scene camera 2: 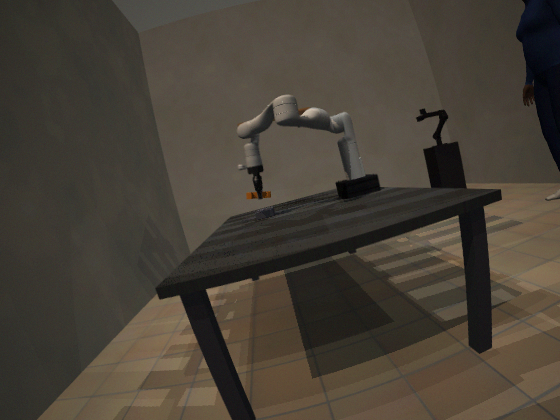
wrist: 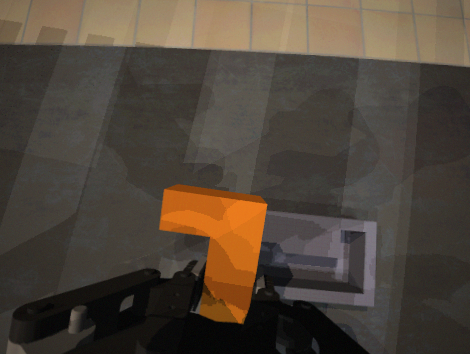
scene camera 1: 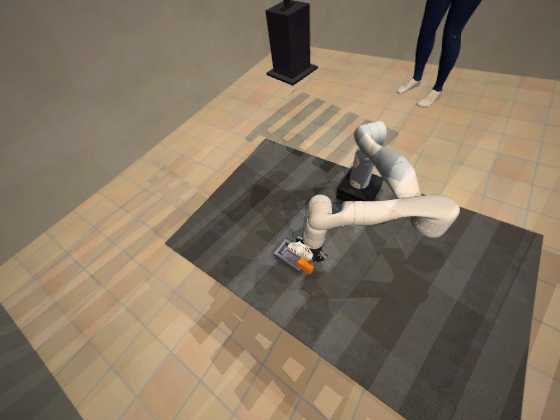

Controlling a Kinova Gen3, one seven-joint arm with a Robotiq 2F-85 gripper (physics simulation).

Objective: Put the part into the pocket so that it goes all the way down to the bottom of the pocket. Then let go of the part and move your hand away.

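Seen in the pictures: gripper, fingertip midpoint: (scene camera 2: 261, 198) (wrist: 230, 273); arm's base at its link origin: (scene camera 2: 355, 178) (scene camera 1: 359, 181).
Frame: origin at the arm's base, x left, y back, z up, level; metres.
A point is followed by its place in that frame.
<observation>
The orange L-shaped part (scene camera 1: 306, 266) @[x 0.114, y -0.521, z 0.063 m] (scene camera 2: 251, 195) @[x 0.134, y -0.504, z 0.047 m] (wrist: 235, 225) @[x 0.091, y -0.514, z 0.061 m] is held in the air. In the wrist view its short leg points left and its long leg runs down between the fingers. My gripper (scene camera 2: 258, 194) @[x 0.085, y -0.474, z 0.019 m] (wrist: 230, 273) @[x 0.085, y -0.474, z 0.019 m] is shut on that long leg. The grey block with the pocket (scene camera 1: 287, 262) @[x 0.011, y -0.533, z -0.045 m] (scene camera 2: 265, 213) @[x 0.067, y -0.476, z -0.057 m] (wrist: 369, 265) @[x -0.063, y -0.496, z -0.043 m] lies on the table below. In scene camera 2 a gap shows between part and block. In the wrist view the block reaches out to the right from behind the part, which hides its left side and some of the pocket.
The dark table (scene camera 1: 390, 300) @[x 0.406, y -0.368, z -0.079 m] (scene camera 2: 350, 220) @[x 0.606, y -0.135, z -0.079 m] carries the arm's black base (scene camera 1: 359, 186) @[x 0.025, y -0.039, z 0.017 m] (scene camera 2: 358, 186) @[x 0.098, y -0.012, z -0.036 m]. The table's edge crosses the upper wrist view, with tiled floor beyond. A dark pedestal (scene camera 1: 289, 42) (scene camera 2: 445, 165) and a standing person (scene camera 1: 440, 42) (scene camera 2: 542, 75) are away from the table.
</observation>
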